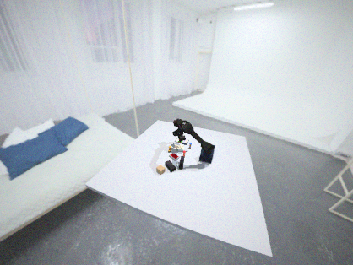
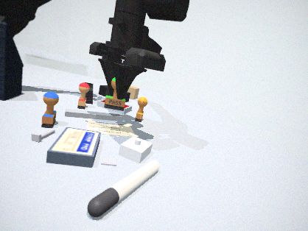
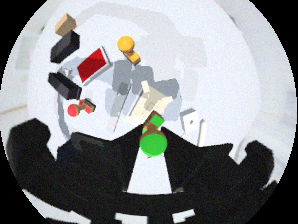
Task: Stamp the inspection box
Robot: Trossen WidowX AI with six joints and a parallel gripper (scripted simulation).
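The red ink pad lies 18 cm to the left of my gripper tip, 7 cm below it and 1 cm behind it. Also, from my gripper tip: card 8 cm below, 1 cm to the left; green-topped stamp right at my gripper tip; grey bar 7 cm below, 6 cm to the left, 5 cm behind.
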